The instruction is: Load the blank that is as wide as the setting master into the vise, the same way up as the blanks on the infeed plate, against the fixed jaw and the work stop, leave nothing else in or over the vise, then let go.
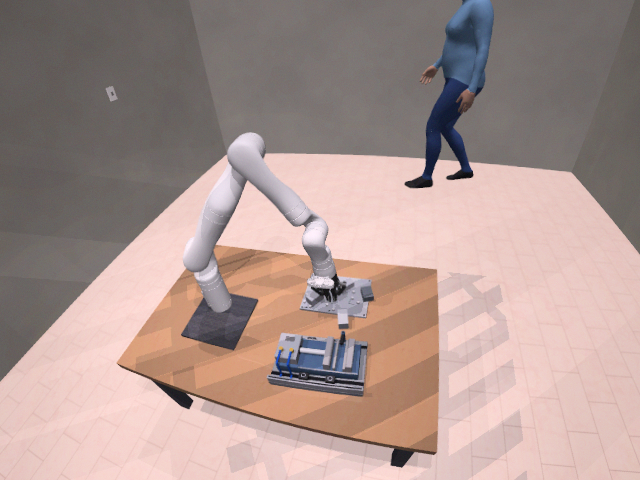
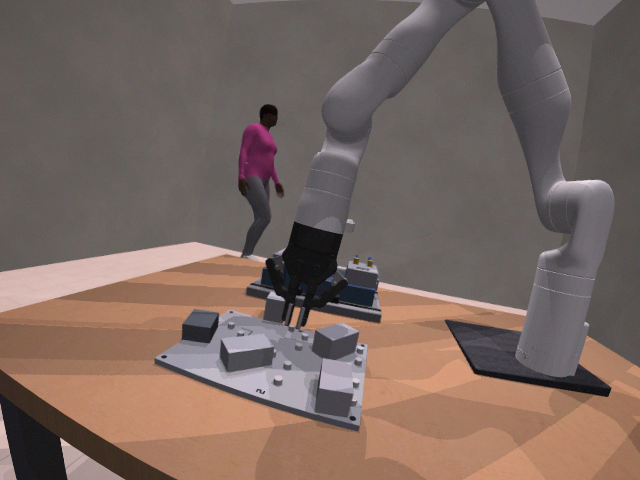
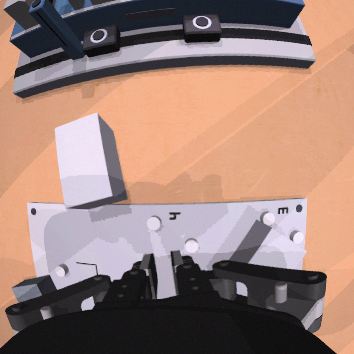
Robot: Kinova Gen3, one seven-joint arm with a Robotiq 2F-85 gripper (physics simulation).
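Pixels of known places: gripper, fingertip midpoint: (image 1: 332, 300) (image 2: 292, 325) (image 3: 163, 264); arm's base, origin of the base link: (image 1: 221, 303) (image 2: 541, 363).
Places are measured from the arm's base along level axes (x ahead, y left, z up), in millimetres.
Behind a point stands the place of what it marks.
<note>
My gripper (image 1: 331, 298) @(x 441, y 110, z 17 mm) (image 2: 296, 324) @(x 441, y 110, z 17 mm) (image 3: 163, 264) @(x 441, y 110, z 17 mm) is shut with a narrow gap and no block between its fingers. It points down low over the infeed plate (image 2: 206, 362) @(x 508, y 236, z -5 mm) (image 3: 125, 237) @(x 474, y 98, z -5 mm), by the edge facing the vise. On the plate are grey blocks (image 2: 247, 352) @(x 460, y 221, z 20 mm) (image 2: 336, 341) @(x 365, y 142, z 27 mm) (image 2: 334, 384) @(x 346, y 239, z 27 mm) and a dark block (image 1: 367, 293) @(x 564, y 170, z 20 mm) (image 2: 200, 325) @(x 548, y 199, z 20 mm) (image 3: 34, 288) @(x 557, y 152, z 20 mm). A light block (image 1: 343, 318) @(x 504, y 30, z 30 mm) (image 2: 274, 305) @(x 493, y 68, z 24 mm) (image 3: 85, 162) @(x 494, y 41, z 31 mm) stands at the plate's edge, towards the vise. The vise (image 1: 312, 361) @(x 453, y -165, z 47 mm) (image 3: 210, 10) @(x 411, y -88, z 26 mm) has its jaws a short gap apart. Which block is the setting master is unclear.
Small round pins (image 2: 278, 380) @(x 412, y 230, z 2 mm) (image 3: 153, 223) @(x 451, y 83, z 3 mm) stand up from the plate. A dark post (image 1: 342, 338) @(x 530, y -82, z 83 mm) (image 3: 57, 30) @(x 523, y -55, z 54 mm) rises at the vise's side facing the plate. The arm's base stands on a dark mat (image 1: 227, 335) @(x 100, y -128, z -6 mm) (image 2: 465, 351) @(x 143, y 0, z -5 mm). A person (image 1: 461, 93) (image 2: 258, 155) is beyond the table.
</note>
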